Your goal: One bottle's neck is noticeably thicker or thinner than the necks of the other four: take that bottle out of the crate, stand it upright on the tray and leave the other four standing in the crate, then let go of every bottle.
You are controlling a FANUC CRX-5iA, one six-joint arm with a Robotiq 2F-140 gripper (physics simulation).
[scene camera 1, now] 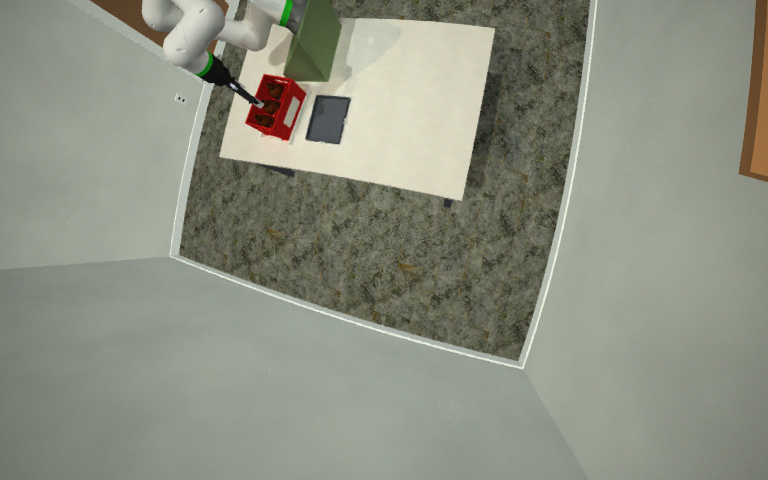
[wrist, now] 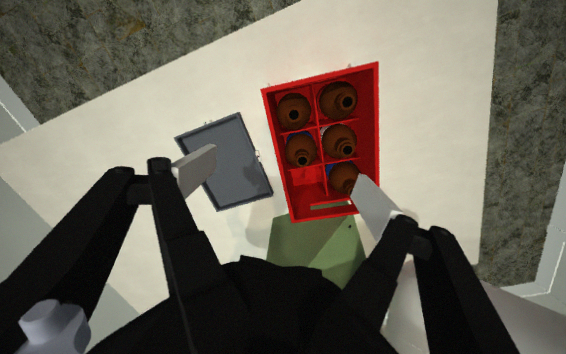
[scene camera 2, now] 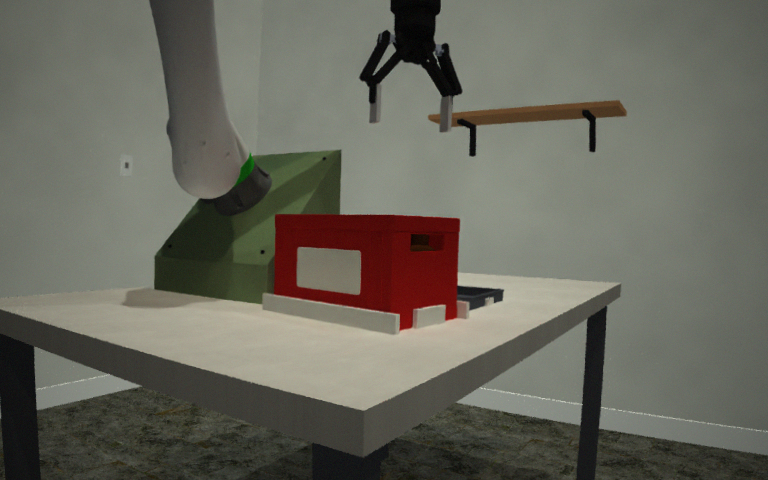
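Pixels of known places: gripper, fingertip midpoint: (wrist: 286, 172) (scene camera 2: 411, 127); arm's base, origin of the base link: (scene camera 1: 300, 20) (scene camera 2: 244, 193).
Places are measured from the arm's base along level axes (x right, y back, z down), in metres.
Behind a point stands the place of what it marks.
The red crate (scene camera 1: 281, 127) @(x -0.033, y -0.525, z 0.109 m) (scene camera 2: 334, 230) @(x 0.149, y -0.435, z 0.078 m) (wrist: 369, 115) @(x 0.144, y -0.476, z 0.075 m) stands on the table. In the wrist view, five brown bottles stand in its six compartments: a far left one (wrist: 286, 103) @(x 0.002, y -0.530, z 0.105 m), a far right one (wrist: 331, 97) @(x 0.087, y -0.520, z 0.104 m), a middle left one (wrist: 298, 144) @(x 0.008, y -0.445, z 0.106 m), a middle right one (wrist: 335, 135) @(x 0.086, y -0.446, z 0.107 m) and a near right one (wrist: 340, 175) @(x 0.086, y -0.354, z 0.109 m), whose neck a finger partly hides. The near left compartment is empty. I cannot tell surely which neck differs. The dark grey tray (scene camera 1: 328, 120) @(x -0.212, y -0.404, z 0.223 m) (scene camera 2: 478, 300) @(x -0.172, y -0.530, z 0.212 m) (wrist: 230, 167) @(x -0.204, y -0.394, z 0.223 m) is beside the crate and empty. My gripper (scene camera 1: 259, 104) @(x -0.004, y -0.474, z -0.111 m) (scene camera 2: 410, 126) @(x -0.004, y -0.474, z -0.111 m) (wrist: 286, 172) @(x -0.004, y -0.474, z -0.111 m) is open and empty, well above the crate.
A green sloped pedestal (scene camera 1: 317, 48) @(x -0.117, y -0.112, z 0.050 m) (scene camera 2: 305, 189) @(x -0.031, y -0.176, z -0.007 m) (wrist: 310, 245) @(x -0.012, y -0.207, z 0.063 m) stands close to the crate's near end in the wrist view. Low white strips (scene camera 2: 328, 314) @(x 0.161, y -0.437, z 0.214 m) stand along the crate's base on the table (scene camera 1: 407, 113) @(x -0.606, y -0.273, z 0.228 m). A wooden shelf (scene camera 2: 538, 115) is on the wall.
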